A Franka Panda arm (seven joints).
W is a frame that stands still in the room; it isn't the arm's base.
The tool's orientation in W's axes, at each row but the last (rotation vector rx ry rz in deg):
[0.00, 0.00, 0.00]
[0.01, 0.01, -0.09]
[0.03, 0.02, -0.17]
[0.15, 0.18, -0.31]
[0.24, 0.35, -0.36]
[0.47, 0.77, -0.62]
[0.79, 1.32, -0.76]
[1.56, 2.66, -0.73]
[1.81, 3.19, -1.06]
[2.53, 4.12, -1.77]
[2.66, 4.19, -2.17]
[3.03, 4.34, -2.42]
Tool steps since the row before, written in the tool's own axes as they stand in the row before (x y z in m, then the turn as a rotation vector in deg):
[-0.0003, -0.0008, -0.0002, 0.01, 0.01, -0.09]
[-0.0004, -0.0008, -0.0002, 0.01, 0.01, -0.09]
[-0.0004, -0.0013, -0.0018, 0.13, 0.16, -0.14]
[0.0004, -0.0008, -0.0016, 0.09, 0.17, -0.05]
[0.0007, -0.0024, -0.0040, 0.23, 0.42, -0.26]
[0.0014, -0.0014, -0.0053, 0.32, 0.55, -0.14]
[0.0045, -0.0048, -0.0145, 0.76, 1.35, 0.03]
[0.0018, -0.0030, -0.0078, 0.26, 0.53, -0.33]
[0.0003, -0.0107, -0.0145, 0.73, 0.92, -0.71]
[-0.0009, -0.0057, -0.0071, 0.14, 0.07, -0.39]
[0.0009, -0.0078, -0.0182, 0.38, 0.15, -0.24]
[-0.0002, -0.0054, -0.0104, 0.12, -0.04, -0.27]
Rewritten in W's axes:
[-0.0003, -0.0008, -0.0002, 0.01, 0.01, -0.09]
[-0.0004, -0.0008, -0.0002, 0.01, 0.01, -0.09]
[-0.0004, -0.0013, -0.0018, 0.13, 0.16, -0.14]
[0.0004, -0.0008, -0.0016, 0.09, 0.17, -0.05]
[0.0007, -0.0024, -0.0040, 0.23, 0.42, -0.26]
[0.0013, -0.0014, -0.0053, 0.32, 0.55, -0.14]
[0.0041, -0.0047, -0.0147, 0.78, 1.34, 0.03]
[0.0014, -0.0028, -0.0080, 0.25, 0.54, -0.33]
[-0.0007, -0.0102, -0.0148, 0.71, 0.93, -0.72]
[-0.0016, -0.0053, -0.0073, 0.11, 0.08, -0.40]
[-0.0007, -0.0069, -0.0185, 0.37, 0.15, -0.26]
[-0.0012, -0.0048, -0.0106, 0.10, -0.03, -0.28]

